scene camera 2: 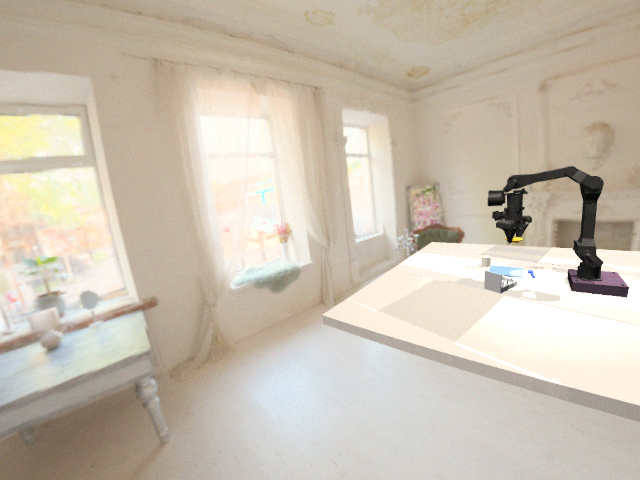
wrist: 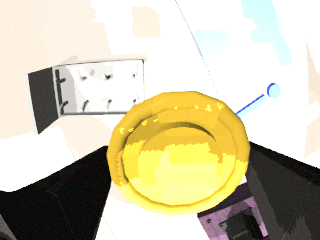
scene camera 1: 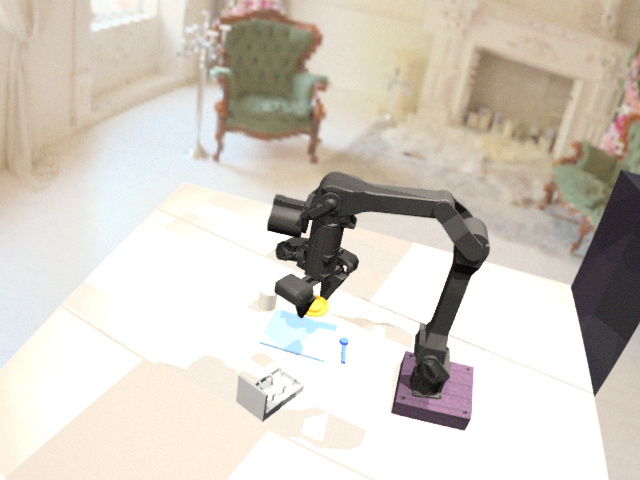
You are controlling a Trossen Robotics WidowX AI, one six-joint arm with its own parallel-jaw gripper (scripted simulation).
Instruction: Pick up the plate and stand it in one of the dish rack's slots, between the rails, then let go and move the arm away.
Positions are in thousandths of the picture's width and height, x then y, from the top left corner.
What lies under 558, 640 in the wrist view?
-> A yellow plate.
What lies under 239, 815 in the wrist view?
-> The gripper.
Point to a grey dish rack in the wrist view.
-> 336, 373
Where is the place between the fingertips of the gripper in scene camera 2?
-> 802, 503
